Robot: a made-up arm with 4 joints.
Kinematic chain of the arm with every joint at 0, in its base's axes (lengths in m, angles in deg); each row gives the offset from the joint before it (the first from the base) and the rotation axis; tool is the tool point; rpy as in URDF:
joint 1: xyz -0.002 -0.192 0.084 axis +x
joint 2: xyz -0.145 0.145 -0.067 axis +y
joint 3: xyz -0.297 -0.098 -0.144 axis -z
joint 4: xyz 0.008 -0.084 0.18 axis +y
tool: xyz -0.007 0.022 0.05 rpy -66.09 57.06 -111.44
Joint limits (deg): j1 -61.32..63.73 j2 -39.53..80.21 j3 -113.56..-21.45 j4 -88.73..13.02
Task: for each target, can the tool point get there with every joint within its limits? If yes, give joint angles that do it. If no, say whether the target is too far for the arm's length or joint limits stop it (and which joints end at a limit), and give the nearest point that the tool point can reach.
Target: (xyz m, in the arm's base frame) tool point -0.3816 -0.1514 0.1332
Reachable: yes | joints -44.24 12.46 -56.51 -27.99
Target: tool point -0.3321 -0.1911 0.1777
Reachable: yes | joints 22.69 22.42 -106.19 -38.30
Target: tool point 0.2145 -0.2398 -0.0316
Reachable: no: joint limits stop it (at a limit: joint 1, joint 2, joint 4) | nearest point -0.1031 -0.3521 0.1804 | short by 0.398 m
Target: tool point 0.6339 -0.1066 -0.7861
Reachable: no: too far | nearest point -0.1036 0.0140 0.1018 | short by 1.161 m
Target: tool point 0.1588 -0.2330 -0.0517
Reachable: no: joint limits stop it (at a limit: joint 1, joint 2, joint 4) | nearest point -0.1033 -0.3536 0.1794 | short by 0.370 m
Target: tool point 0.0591 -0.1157 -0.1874
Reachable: no: joint limits stop it (at a limit: joint 1, joint 2, joint 4) | nearest point -0.1036 0.0138 0.1019 | short by 0.356 m
